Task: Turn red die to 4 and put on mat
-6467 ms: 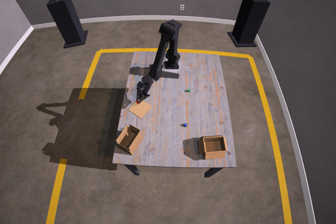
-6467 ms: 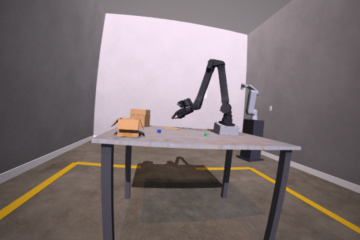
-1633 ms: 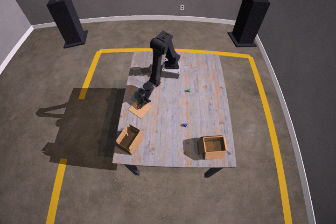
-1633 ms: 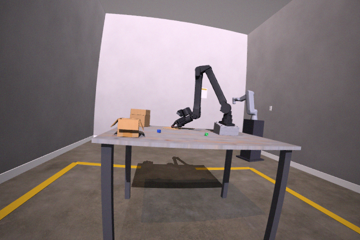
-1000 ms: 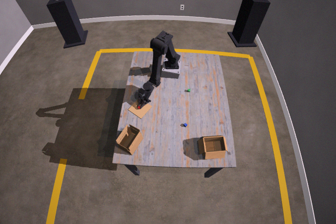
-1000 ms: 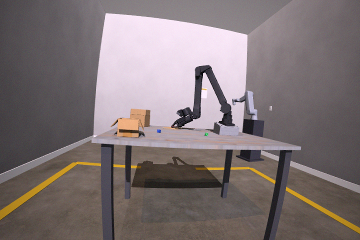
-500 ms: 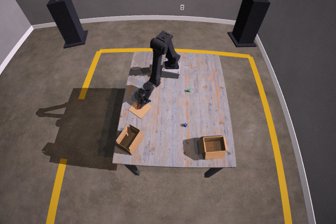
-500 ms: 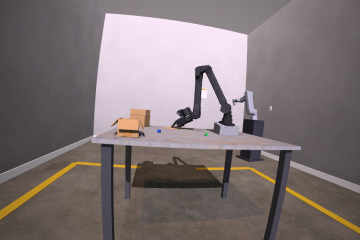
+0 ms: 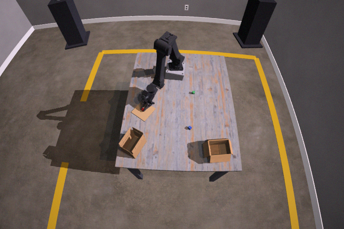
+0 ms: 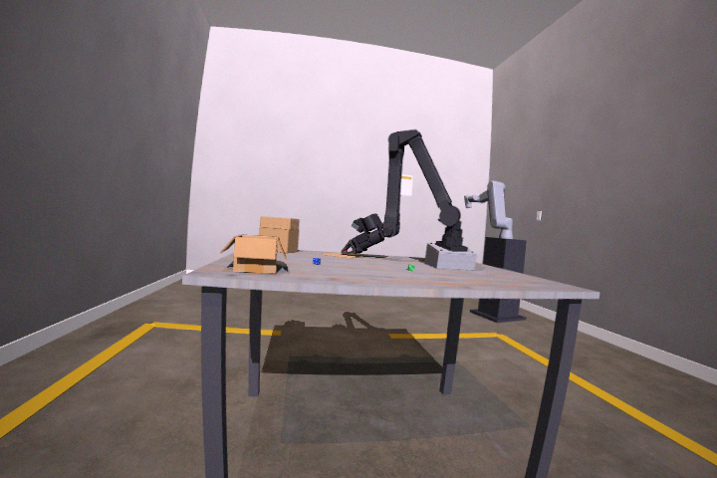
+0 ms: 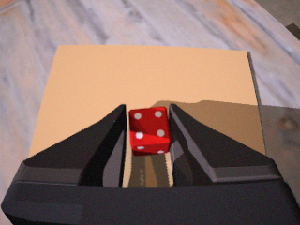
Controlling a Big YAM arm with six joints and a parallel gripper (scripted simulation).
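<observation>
The red die lies right at my hand. Round my hand: blue die 330 mm to the left, 210 mm ahead, 10 mm below; then tan mat 20 mm below; then cardboard box 290 mm ahead, 80 mm to the right, 50 mm above.
</observation>
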